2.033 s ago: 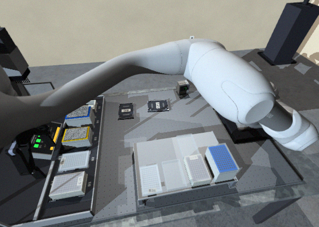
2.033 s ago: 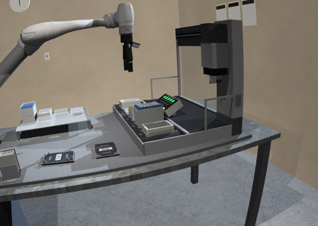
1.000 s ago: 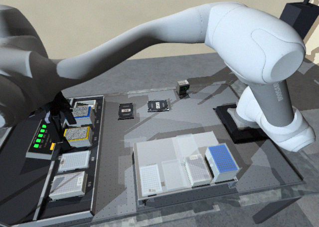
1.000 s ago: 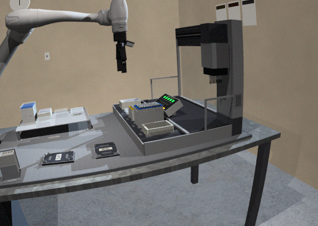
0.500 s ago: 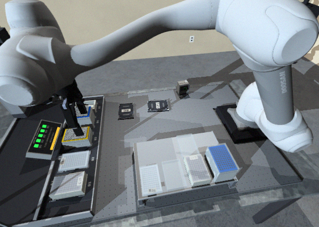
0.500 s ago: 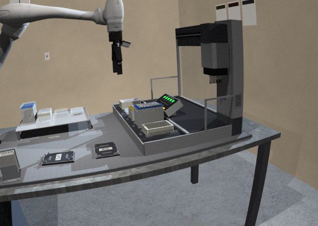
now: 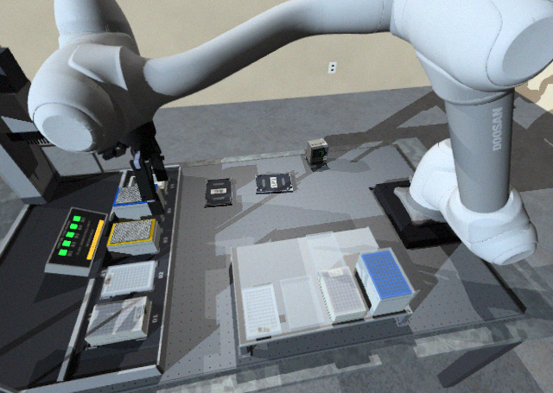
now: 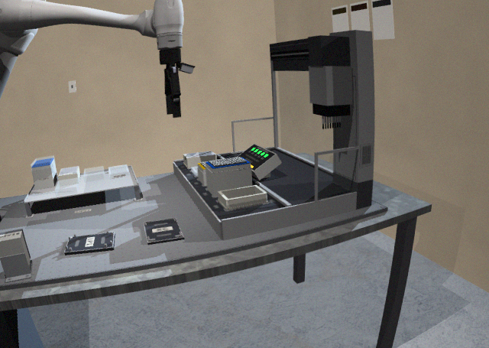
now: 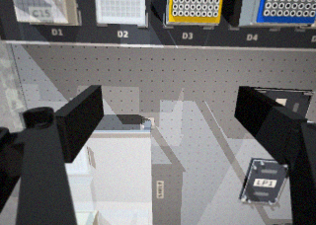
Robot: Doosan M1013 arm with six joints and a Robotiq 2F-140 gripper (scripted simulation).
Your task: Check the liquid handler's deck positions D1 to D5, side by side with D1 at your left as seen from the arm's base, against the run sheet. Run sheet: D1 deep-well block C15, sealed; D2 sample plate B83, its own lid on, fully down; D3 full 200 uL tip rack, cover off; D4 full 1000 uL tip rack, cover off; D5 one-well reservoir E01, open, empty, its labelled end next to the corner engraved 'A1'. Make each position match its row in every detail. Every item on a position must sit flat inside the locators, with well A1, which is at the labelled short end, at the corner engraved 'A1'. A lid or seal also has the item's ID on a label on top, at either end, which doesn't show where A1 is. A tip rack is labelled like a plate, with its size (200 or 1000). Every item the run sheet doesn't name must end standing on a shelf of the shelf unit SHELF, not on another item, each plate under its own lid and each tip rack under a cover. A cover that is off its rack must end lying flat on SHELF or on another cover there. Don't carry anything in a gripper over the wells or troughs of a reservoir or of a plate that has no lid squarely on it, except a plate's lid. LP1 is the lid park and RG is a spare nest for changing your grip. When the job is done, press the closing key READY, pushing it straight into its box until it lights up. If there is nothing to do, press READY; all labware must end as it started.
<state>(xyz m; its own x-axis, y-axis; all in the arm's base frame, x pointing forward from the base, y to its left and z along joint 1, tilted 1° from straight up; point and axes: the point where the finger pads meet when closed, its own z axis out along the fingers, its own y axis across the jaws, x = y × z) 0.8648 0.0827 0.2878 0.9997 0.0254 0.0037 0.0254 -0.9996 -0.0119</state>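
My hand is 24 cm above the deep-well block C15, 20 cm to the right of it and 13 cm short of it. Also, from my hand: yellow rack: 22 cm below, 14 cm ahead, 4 cm to the right; then blue-rimmed tip rack: 19 cm below, 16 cm to the right, 14 cm ahead; then one-well reservoir: 29 cm to the right, 25 cm below, 13 cm ahead.
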